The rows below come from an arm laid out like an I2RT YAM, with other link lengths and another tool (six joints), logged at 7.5 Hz.
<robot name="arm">
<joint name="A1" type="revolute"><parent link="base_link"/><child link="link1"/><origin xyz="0 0 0.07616"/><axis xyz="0 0 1"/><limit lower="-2.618" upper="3.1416"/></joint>
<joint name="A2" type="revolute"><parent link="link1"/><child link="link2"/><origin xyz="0.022 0.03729 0.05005"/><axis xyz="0 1 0"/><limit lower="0" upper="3.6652"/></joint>
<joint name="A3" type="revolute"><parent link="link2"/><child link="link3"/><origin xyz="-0.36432 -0.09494 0"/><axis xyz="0 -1 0"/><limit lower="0" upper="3.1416"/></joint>
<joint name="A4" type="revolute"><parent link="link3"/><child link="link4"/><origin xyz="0.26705 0.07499 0.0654"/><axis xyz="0 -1 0"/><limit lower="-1.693" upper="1.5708"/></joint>
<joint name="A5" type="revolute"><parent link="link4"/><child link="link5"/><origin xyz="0.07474 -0.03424 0.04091"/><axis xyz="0 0 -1"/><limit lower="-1.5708" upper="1.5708"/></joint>
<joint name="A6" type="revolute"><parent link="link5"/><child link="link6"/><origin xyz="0.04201 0 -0.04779"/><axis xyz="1 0 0"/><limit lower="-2.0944" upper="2.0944"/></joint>
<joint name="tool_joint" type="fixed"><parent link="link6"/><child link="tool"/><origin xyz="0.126 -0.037 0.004" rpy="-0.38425 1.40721 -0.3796"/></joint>
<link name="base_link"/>
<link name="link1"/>
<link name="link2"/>
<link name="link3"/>
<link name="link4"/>
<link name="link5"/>
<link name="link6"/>
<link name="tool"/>
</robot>
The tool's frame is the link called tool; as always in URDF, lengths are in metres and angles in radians.
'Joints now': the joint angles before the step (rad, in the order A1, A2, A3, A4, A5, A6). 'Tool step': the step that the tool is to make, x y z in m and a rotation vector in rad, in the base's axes. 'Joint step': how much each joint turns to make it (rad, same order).
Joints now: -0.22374 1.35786 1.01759 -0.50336 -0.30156 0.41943
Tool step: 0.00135 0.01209 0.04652 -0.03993 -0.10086 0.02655
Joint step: 0.04539 -0.06446 0.06446 -0.02211 0.02670 0.00000
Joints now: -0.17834 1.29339 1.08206 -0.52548 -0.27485 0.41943
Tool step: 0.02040 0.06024 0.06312 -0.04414 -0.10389 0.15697
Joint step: 0.18616 0.00038 0.16251 -0.05724 0.04464 -0.00915
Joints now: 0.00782 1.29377 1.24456 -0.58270 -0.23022 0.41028
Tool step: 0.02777 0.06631 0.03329 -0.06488 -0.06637 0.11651
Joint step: 0.20983 0.07172 0.12895 0.00036 0.11751 -0.00647
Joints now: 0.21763 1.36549 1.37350 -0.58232 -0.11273 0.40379
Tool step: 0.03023 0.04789 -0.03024 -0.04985 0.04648 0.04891
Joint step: 0.11827 0.11864 0.02136 0.03968 0.07707 0.01031
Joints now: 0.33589 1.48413 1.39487 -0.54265 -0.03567 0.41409
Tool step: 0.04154 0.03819 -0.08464 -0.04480 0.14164 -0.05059
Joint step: 0.07172 0.20943 -0.00003 0.06029 0.08660 0.08660
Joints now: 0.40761 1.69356 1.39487 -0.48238 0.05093 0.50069
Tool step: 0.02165 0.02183 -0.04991 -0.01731 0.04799 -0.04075
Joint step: 0.03585 0.12282 -0.00079 0.06830 0.04996 0.05836
